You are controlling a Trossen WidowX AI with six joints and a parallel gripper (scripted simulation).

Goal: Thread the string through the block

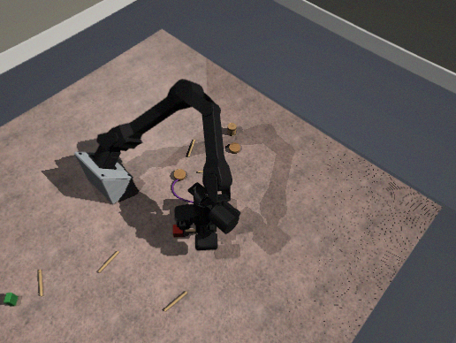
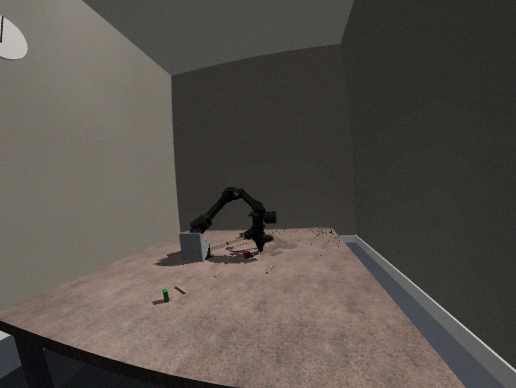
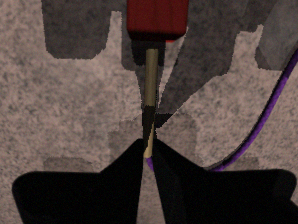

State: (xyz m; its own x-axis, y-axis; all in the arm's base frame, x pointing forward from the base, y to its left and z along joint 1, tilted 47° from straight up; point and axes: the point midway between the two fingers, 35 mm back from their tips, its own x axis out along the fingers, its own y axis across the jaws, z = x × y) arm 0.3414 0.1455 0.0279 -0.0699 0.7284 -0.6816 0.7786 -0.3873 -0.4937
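The thin wooden stick lies 1 cm to the right of my gripper tip and 1 cm behind it. The rest, counted from my gripper tip: wooden cylinder: 32 cm to the left, 24 cm behind, 1 cm above; then small red block: 7 cm to the right, 5 cm behind; then round wooden button: 22 cm behind, 6 cm to the left, 1 cm below.
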